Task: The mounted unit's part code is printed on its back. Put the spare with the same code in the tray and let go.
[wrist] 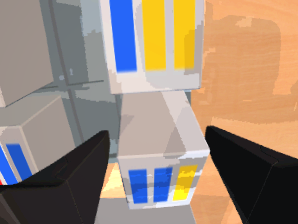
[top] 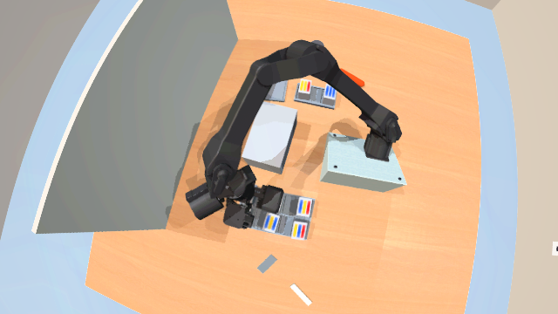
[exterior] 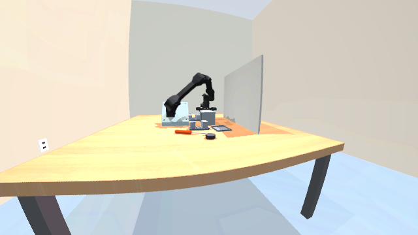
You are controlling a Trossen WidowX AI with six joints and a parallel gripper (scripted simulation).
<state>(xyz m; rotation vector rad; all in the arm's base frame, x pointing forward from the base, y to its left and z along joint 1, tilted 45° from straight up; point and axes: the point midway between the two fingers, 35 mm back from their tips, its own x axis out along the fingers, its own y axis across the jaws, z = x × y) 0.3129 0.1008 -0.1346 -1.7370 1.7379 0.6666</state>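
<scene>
The grey tray is 2 cm ahead of my gripper tip, 36 cm to the right of it and 2 cm below it. The rest, counted from my gripper tip: grey panel: 22 cm ahead, 18 cm to the right, 20 cm above; then grey box: 3 cm behind, 15 cm to the right, 3 cm above; then black puck: 10 cm behind, 53 cm to the right, 1 cm below.
</scene>
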